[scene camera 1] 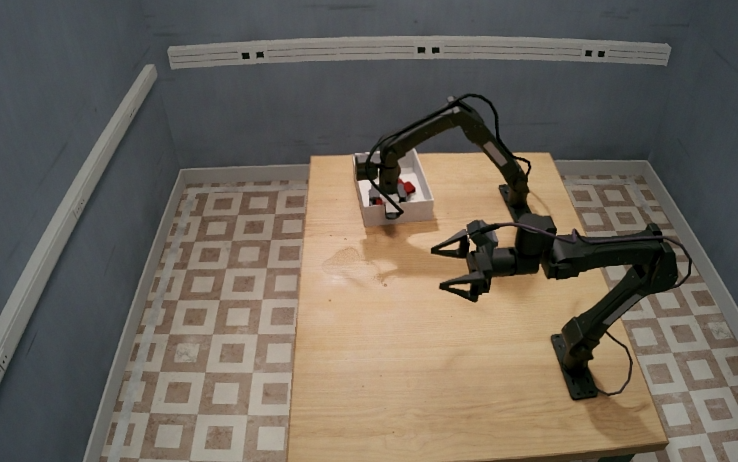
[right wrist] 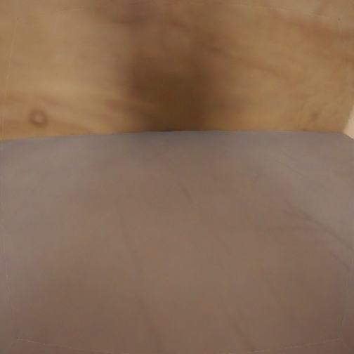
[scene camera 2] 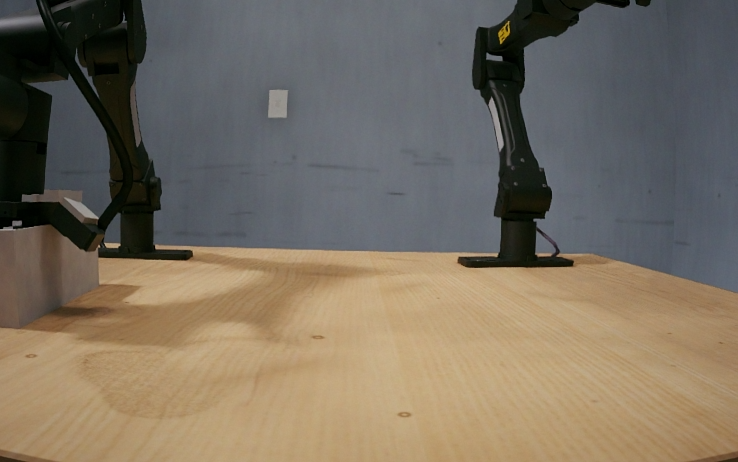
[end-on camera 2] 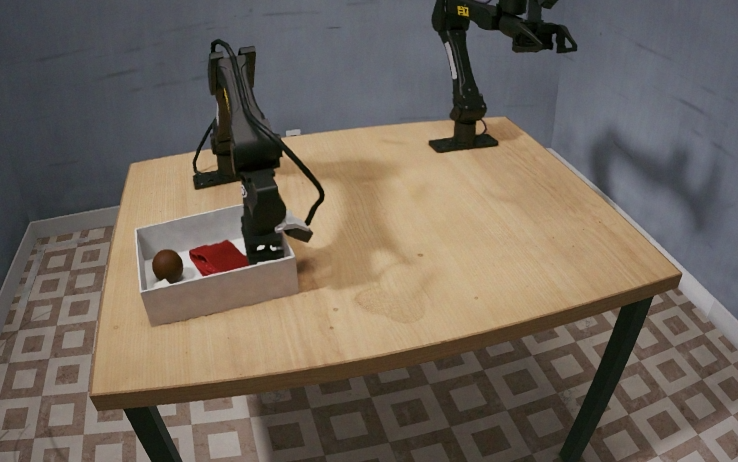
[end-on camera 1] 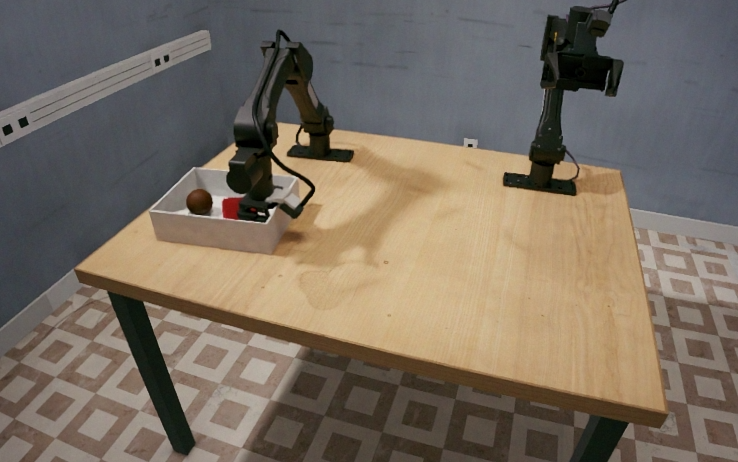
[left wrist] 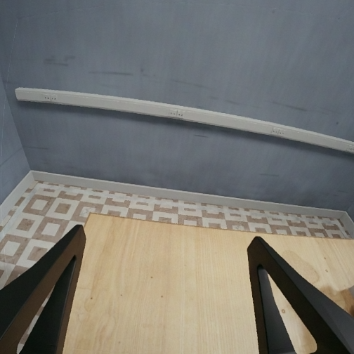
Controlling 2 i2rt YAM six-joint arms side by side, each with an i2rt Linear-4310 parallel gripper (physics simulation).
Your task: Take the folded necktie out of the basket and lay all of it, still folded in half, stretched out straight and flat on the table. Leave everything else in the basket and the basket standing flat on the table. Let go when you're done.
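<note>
The red folded necktie (scene camera 1: 408,187) (end-on camera 1: 230,208) (end-on camera 2: 218,257) lies bunched inside the white basket (scene camera 1: 420,211) (scene camera 2: 32,272) (end-on camera 1: 212,234) (end-on camera 2: 217,299) (right wrist: 175,240), which stands flat on the table. My right gripper (scene camera 1: 388,199) (end-on camera 1: 254,212) (end-on camera 2: 265,256) is open and points down inside the basket, close to the near wall, at the necktie's end. Its fingertips are largely hidden; in the right wrist view the basket's outer wall hides fingers and necktie. My left gripper (scene camera 1: 436,268) (end-on camera 1: 580,84) (end-on camera 2: 556,47) (left wrist: 171,237) is open and empty, high above the table.
A brown ball (end-on camera 1: 199,201) (end-on camera 2: 167,265) lies in the basket at the other end from my right gripper, with a small white thing (end-on camera 2: 163,283) beside it. The right wrist camera hangs outside the basket wall. The wooden table (scene camera 1: 381,354) (end-on camera 1: 462,272) (end-on camera 2: 462,217) extends towards the left arm's side.
</note>
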